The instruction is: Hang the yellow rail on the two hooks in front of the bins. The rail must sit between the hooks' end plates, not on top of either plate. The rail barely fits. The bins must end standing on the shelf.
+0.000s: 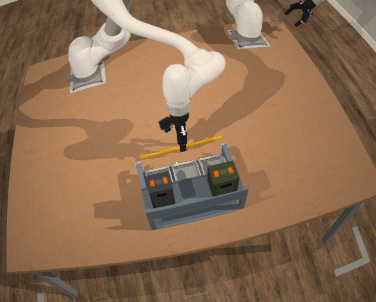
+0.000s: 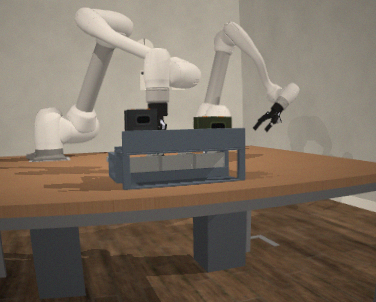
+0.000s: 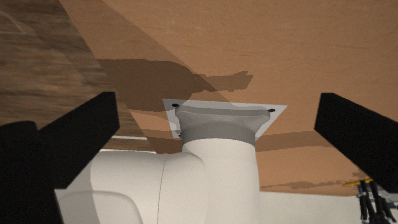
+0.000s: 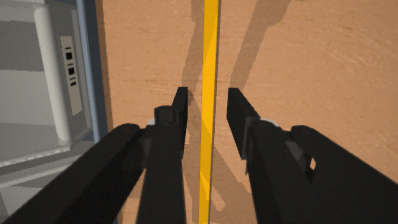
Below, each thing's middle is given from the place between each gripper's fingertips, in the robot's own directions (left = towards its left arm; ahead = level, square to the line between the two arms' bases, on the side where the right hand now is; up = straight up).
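The blue-grey shelf (image 2: pixel 219 139) has my right gripper 3 cm to the left of it, 21 cm short of it and 3 cm below it. By its middle, the shelf is nearer to my right gripper than to my left hand.
Measured from my left hand, the shelf is 90 cm ahead, 102 cm to the right and 5 cm below.
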